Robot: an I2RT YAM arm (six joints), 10 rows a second.
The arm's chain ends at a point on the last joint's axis. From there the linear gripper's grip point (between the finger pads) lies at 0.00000 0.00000 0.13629 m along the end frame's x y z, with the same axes.
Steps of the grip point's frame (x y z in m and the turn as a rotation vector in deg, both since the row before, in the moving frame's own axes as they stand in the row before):
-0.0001 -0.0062 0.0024 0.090 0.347 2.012
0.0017 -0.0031 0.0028 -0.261 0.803 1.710
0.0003 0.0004 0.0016 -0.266 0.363 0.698
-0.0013 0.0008 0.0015 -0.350 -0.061 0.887
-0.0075 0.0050 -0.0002 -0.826 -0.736 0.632
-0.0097 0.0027 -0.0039 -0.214 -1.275 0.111
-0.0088 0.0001 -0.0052 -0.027 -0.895 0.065
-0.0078 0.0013 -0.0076 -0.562 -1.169 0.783
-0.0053 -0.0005 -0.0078 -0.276 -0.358 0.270
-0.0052 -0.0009 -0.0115 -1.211 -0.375 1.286
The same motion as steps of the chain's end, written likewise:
-0.0009 -0.0060 0.0024 0.090 0.347 2.012
-0.0002 -0.0037 0.0028 -0.261 0.803 1.710
-0.0006 -0.0002 0.0016 -0.266 0.363 0.698
-0.0011 0.0000 0.0015 -0.350 -0.061 0.887
-0.0057 0.0030 -0.0002 -0.826 -0.736 0.632
-0.0067 0.0022 -0.0039 -0.214 -1.275 0.111
-0.0067 0.0000 -0.0052 -0.027 -0.895 0.065
-0.0050 0.0000 -0.0076 -0.562 -1.169 0.783
-0.0044 -0.0012 -0.0078 -0.276 -0.358 0.270
-0.0043 -0.0038 -0.0115 -1.211 -0.375 1.286

